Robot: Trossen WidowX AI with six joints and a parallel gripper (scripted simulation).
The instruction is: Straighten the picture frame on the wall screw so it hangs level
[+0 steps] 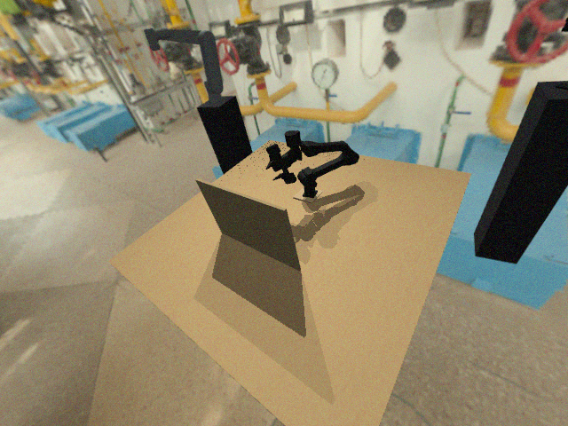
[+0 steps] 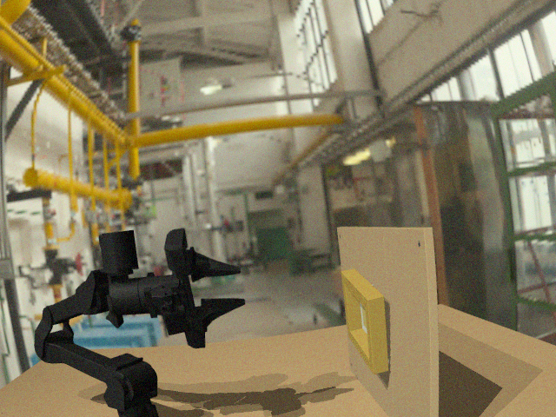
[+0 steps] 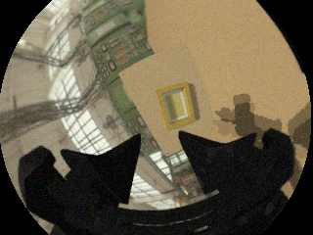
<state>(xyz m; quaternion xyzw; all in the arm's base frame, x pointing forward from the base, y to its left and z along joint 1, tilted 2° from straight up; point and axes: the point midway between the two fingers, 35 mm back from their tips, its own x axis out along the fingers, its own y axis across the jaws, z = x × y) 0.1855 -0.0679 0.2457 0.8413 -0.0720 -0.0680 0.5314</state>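
The yellow picture frame lies 190 mm ahead of my gripper tip, 20 mm to the right of it and 80 mm below it. Round my gripper tip: tan wall panel: 200 mm ahead, 20 mm to the right, 100 mm below.
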